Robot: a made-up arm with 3 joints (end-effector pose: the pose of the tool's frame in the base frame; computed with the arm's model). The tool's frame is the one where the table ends.
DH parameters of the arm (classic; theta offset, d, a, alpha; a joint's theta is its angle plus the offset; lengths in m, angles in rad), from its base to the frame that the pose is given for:
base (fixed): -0.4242 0 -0.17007 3.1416
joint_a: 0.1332 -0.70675 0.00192 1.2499
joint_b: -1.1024 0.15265 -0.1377 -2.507
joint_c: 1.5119 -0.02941 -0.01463 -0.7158
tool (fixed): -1.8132 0.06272 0 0
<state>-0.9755 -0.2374 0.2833</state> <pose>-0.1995 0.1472 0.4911 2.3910 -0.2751 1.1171</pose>
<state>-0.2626 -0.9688 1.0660</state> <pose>-0.0126 0.1534 0.5530 -1.5433 1.1035 -2.3211</pose>
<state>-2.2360 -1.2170 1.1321</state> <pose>-0.3004 0.1885 0.5839 -1.0517 -0.4027 -0.7219</pose>
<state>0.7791 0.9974 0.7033</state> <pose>-0.0608 0.2516 0.6025 1.2164 -2.1496 -0.8857</pose>
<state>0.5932 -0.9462 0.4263</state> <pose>-0.0149 0.0118 0.5285 1.0333 -1.5029 1.2355</pose>
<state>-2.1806 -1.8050 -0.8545</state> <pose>-0.2663 0.2340 0.6214 -1.7146 -0.4778 -2.1984</pose>
